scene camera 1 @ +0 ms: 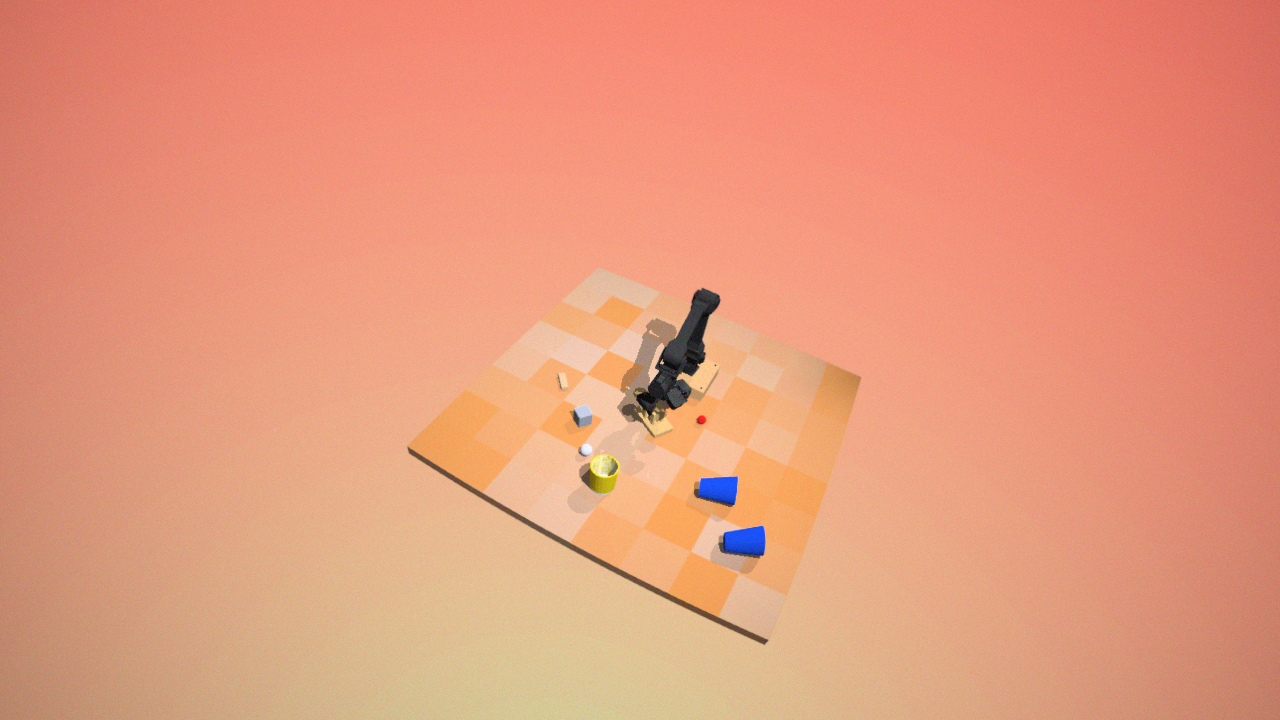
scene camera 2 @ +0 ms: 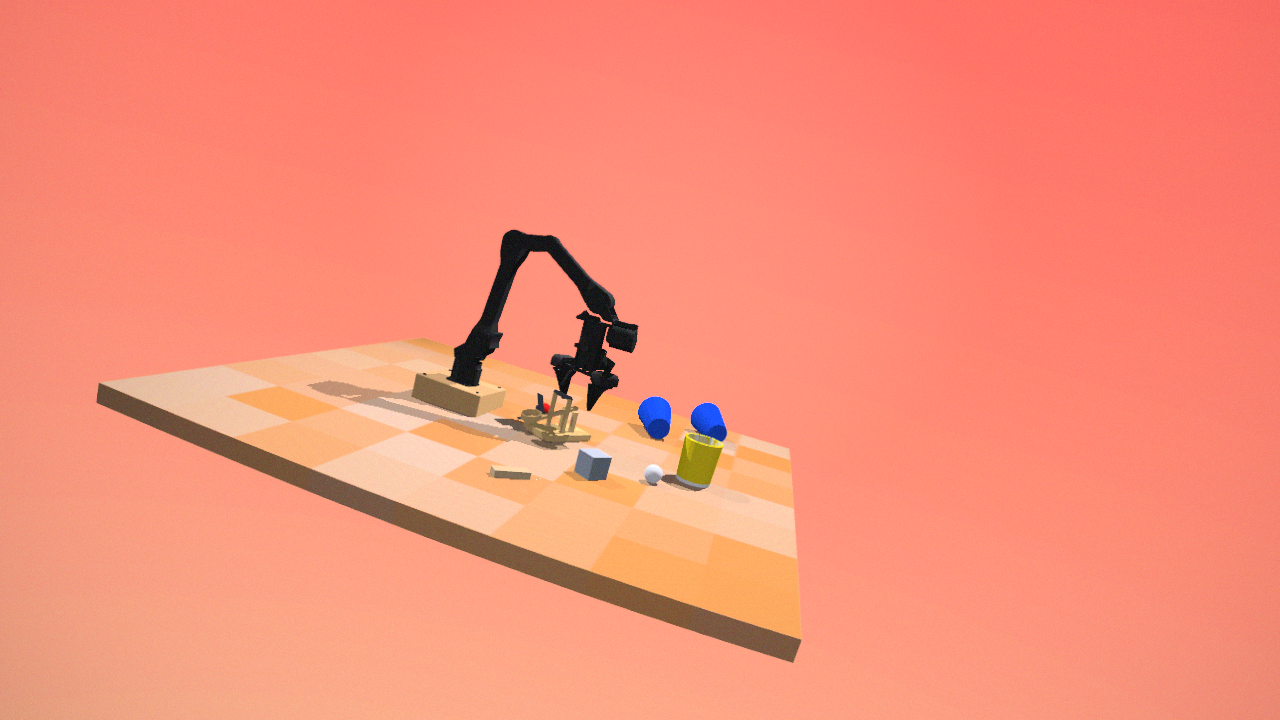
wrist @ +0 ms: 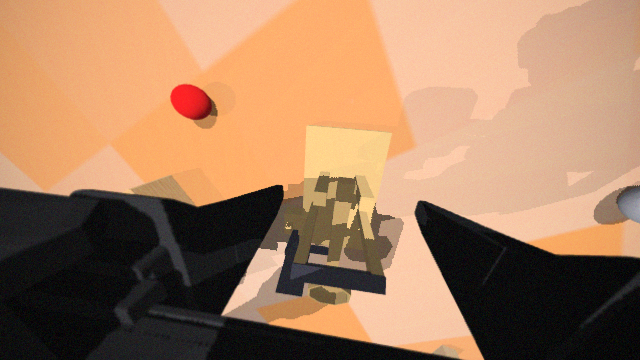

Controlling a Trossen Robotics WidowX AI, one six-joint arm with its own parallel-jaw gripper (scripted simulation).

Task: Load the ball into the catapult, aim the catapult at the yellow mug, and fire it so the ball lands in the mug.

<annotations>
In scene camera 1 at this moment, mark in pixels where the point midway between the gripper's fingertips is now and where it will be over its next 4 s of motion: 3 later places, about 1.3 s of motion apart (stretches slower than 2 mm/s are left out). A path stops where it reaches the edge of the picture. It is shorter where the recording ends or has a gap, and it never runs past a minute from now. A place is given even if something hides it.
My gripper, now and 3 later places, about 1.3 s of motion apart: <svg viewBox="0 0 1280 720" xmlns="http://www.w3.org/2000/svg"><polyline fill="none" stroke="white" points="660,411 660,413 650,422 651,413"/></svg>
</annotations>
